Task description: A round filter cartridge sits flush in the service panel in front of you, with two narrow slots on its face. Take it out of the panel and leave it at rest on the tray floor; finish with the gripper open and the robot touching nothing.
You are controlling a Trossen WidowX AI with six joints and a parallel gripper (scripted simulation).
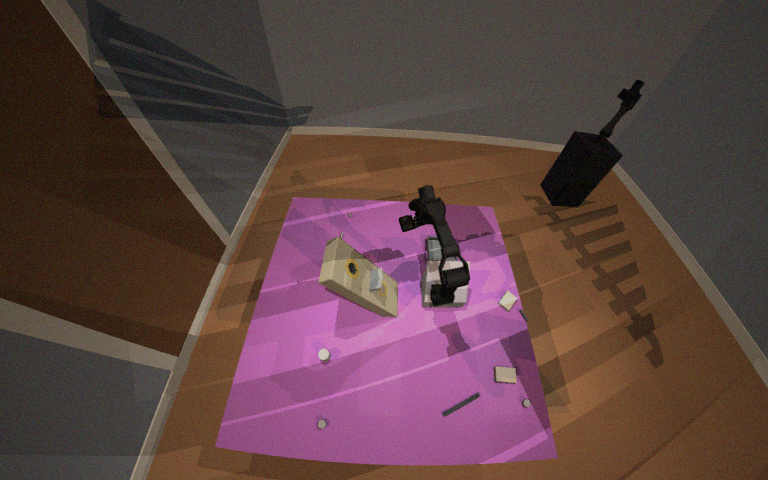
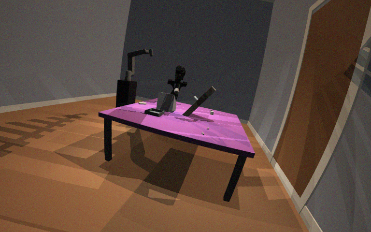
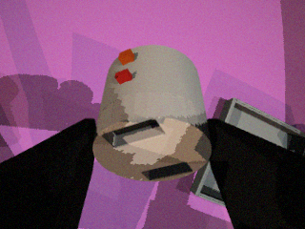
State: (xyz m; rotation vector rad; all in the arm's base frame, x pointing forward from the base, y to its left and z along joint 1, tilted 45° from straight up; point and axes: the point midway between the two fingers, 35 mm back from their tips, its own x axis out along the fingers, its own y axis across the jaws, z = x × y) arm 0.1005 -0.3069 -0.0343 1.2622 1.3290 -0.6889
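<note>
Right now the dark tray is 25 cm below my gripper tip, 18 cm behind it and 2 cm to the right of it. Also, from my gripper tip: round grey filter cartridge: right at my gripper tip.
</note>
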